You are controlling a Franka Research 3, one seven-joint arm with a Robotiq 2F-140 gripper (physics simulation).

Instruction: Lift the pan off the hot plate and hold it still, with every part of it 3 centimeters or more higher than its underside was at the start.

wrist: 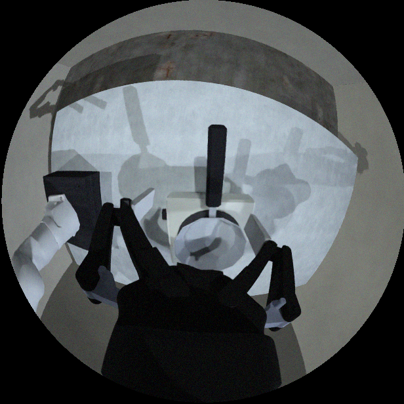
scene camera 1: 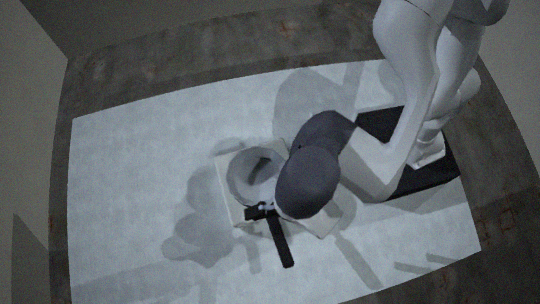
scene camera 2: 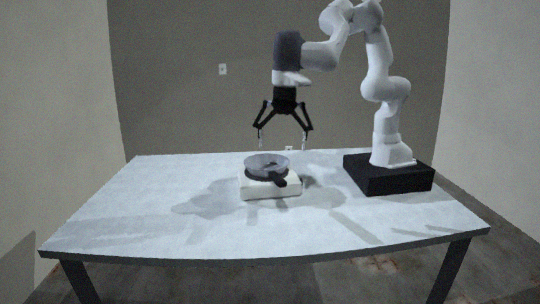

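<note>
The pan is a round grey pan, upright on the cream square hot plate. Its black handle sticks out past the hot plate's edge, toward the front of the table in scene camera 2. My gripper is open and empty, pointing down above the pan, with clear height between its fingertips and the rim. In scene camera 1 the wrist hides part of the pan and hot plate, and part of a black finger shows near the handle's root.
The arm stands on a black base block on the table, to the right of the hot plate in scene camera 2. A small black knob is on the hot plate's side facing that block. Arm shadows cross the table.
</note>
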